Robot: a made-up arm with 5 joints.
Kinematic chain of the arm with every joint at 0, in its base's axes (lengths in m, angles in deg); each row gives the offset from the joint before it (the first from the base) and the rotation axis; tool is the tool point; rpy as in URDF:
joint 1: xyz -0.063 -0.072 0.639 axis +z
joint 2: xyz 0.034 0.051 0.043 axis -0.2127 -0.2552 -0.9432
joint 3: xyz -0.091 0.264 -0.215 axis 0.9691 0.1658 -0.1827
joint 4: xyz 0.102 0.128 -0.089 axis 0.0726 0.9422 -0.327
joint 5: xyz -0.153 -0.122 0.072 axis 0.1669 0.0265 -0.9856
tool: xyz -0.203 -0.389 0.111 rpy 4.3 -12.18 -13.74
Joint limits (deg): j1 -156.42..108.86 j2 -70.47..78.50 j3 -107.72..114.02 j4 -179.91..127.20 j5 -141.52..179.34
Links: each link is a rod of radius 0.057 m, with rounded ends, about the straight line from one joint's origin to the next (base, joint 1, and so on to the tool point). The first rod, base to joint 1, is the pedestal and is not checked.
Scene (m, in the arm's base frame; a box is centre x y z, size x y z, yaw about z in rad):
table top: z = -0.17
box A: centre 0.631 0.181 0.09 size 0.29 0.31 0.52 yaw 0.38
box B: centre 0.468 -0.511 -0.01 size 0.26 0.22 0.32 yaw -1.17
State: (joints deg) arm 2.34 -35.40 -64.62 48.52 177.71
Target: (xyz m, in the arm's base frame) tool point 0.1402 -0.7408 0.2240
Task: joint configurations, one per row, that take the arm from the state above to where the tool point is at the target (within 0.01 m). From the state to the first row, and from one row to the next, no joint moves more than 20 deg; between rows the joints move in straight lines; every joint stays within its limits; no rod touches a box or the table.
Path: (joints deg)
1: 1.74 -21.74 -46.60 50.94 166.67
2: 1.13 -8.08 -28.58 53.37 155.63
3: 0.53 5.58 -10.56 55.79 144.59
4: -0.08 19.24 7.45 58.22 133.56
5: -0.68 32.90 25.47 60.64 122.52
6: -1.29 46.55 43.49 63.06 111.48
7: -18.04 54.09 26.84 54.57 128.44
8: -34.79 61.63 10.19 46.08 145.41
9: -51.54 69.16 -6.46 37.58 162.37
10: -68.30 76.70 -23.11 29.09 179.34
11: -73.65 68.35 -37.63 42.96 173.77
12: -79.01 60.00 -52.15 56.83 168.20
13: -84.37 51.65 -66.67 70.70 162.62

